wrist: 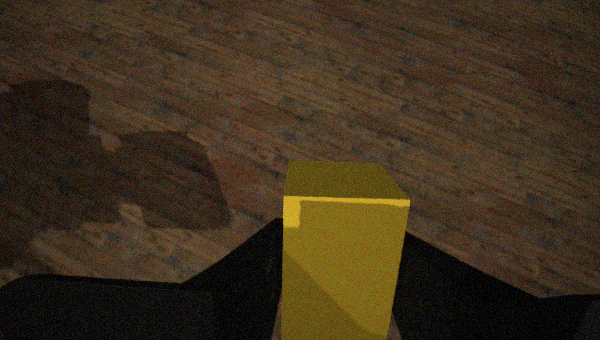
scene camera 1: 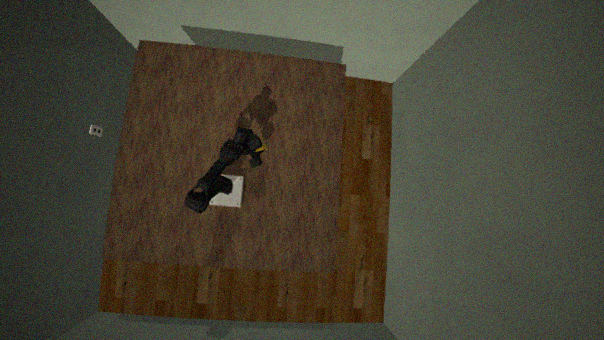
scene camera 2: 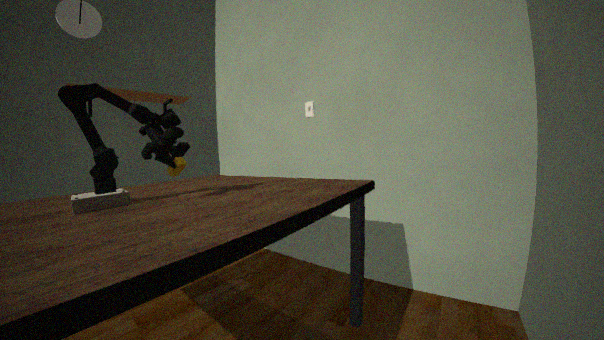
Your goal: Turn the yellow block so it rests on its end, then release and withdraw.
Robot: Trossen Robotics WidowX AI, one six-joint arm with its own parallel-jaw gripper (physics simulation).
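The yellow block is held in the air above the table, tilted, as scene camera 2 shows. My gripper is shut on the block, with one dark finger against each side of it in the wrist view. The gripper points down and outward at a slant. In the wrist view the block's near part runs out of the bottom of the picture. In scene camera 1 most of the block is hidden by the gripper.
The arm stands on a white base plate on the brown wooden table. The arm's shadow falls on the table beyond the gripper. The table's dark edge runs along the near side in scene camera 2.
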